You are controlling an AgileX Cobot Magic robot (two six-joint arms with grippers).
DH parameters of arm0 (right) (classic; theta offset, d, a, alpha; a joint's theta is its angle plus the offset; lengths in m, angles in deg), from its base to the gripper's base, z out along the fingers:
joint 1: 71.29 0.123 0 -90
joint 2: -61.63 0 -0.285 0
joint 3: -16.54 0 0.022 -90
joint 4: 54.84 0.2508 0 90
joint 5: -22.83 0 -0.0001 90
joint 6: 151.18 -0.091 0 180
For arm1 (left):
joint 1: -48.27 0.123 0 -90
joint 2: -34 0 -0.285 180
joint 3: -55.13 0 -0.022 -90
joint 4: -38.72 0.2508 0 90
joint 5: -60.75 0 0.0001 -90
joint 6: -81.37 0.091 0 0
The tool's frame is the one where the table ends.
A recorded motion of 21 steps. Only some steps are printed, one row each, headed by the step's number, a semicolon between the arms.
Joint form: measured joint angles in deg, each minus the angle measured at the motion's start. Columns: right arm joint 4, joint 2, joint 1, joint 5, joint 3, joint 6; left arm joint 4, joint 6, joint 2, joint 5, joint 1, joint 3.
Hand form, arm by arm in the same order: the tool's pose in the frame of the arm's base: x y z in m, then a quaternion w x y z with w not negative. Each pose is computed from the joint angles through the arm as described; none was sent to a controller.
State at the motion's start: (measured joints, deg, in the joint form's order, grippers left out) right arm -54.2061 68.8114 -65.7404 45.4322 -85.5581 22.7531; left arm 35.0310 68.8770 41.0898 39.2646 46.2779 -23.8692
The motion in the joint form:
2: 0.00 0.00 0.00 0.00 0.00 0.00; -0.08 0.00 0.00 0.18 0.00 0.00
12: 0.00 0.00 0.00 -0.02 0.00 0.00; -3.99 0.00 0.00 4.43 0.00 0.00
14: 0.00 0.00 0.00 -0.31 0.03 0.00; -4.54 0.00 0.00 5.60 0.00 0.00
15: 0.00 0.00 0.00 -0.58 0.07 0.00; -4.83 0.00 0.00 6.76 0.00 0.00
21: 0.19 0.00 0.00 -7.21 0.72 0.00; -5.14 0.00 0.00 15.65 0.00 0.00
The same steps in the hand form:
2: 0.0516 0.0054 0.1743 0.58649 0.00651 0.80737 0.06441; 0.0526 -0.0040 0.1700 0.58351 -0.09125 0.80047 -0.10215
12: 0.0516 0.0054 0.1743 0.58663 0.00651 0.80726 0.06443; 0.0543 -0.0055 0.1767 0.60823 -0.10931 0.77488 -0.13291
14: 0.0518 0.0054 0.1746 0.58845 0.00652 0.80592 0.06460; 0.0547 -0.0055 0.1785 0.61546 -0.11201 0.76798 -0.13739
15: 0.0519 0.0054 0.1748 0.59006 0.00653 0.80473 0.06476; 0.0551 -0.0054 0.1803 0.62289 -0.11346 0.76128 -0.13997
21: 0.0547 0.0057 0.1812 0.63089 0.00763 0.77266 0.07008; 0.0567 -0.0034 0.1942 0.68012 -0.11499 0.70920 -0.14576

